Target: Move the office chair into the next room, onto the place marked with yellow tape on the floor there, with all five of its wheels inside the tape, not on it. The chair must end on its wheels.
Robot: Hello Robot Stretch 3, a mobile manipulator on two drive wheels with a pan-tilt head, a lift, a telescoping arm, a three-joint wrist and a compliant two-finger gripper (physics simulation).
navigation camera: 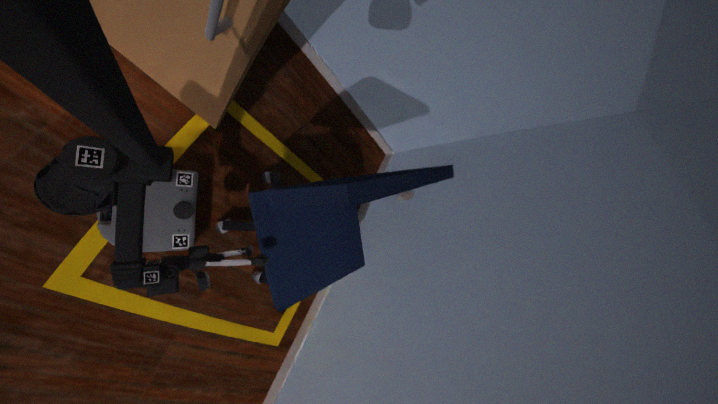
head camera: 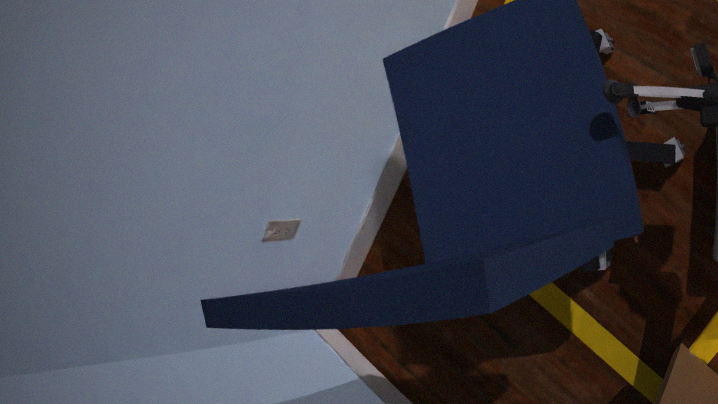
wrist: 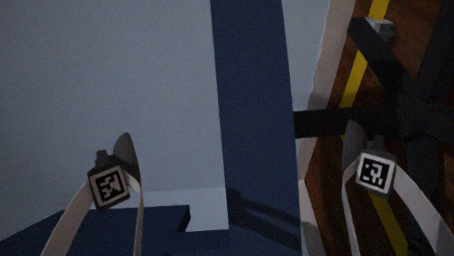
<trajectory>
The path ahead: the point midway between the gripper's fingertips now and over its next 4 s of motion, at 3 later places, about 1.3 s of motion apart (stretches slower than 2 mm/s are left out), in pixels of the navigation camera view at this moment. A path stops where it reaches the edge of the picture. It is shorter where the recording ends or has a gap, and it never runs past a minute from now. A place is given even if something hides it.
The gripper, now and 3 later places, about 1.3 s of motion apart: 260, 254; 277, 253; 287, 252; 285, 250
</trajectory>
